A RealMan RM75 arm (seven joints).
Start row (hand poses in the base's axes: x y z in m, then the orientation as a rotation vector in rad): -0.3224, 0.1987, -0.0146, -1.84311, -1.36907, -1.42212
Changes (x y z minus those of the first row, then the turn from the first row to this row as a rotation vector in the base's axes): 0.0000, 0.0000, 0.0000, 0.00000, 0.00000, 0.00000; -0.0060, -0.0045, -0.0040, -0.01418, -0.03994, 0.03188; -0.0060, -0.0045, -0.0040, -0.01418, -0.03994, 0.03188; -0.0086, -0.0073, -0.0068, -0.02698, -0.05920, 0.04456; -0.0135, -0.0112, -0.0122, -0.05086, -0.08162, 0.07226; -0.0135, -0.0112, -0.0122, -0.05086, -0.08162, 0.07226; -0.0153, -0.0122, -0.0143, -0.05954, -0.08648, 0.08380; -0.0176, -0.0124, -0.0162, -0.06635, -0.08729, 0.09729; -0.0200, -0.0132, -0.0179, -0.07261, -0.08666, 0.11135
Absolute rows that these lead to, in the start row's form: -0.3224, 0.1987, -0.0146, -1.84311, -1.36907, -1.42212; -0.3284, 0.1942, -0.0186, -1.80273, -1.42503, -1.44403; -0.3284, 0.1942, -0.0186, -1.80273, -1.42503, -1.44403; -0.3310, 0.1914, -0.0214, -1.78897, -1.45567, -1.45312; -0.3359, 0.1875, -0.0268, -1.76546, -1.50913, -1.45267; -0.3359, 0.1875, -0.0268, -1.76546, -1.50913, -1.45267; -0.3377, 0.1865, -0.0289, -1.75698, -1.52795, -1.44797; -0.3400, 0.1863, -0.0308, -1.74752, -1.54427, -1.43858; -0.3424, 0.1855, -0.0325, -1.73785, -1.55966, -1.42749
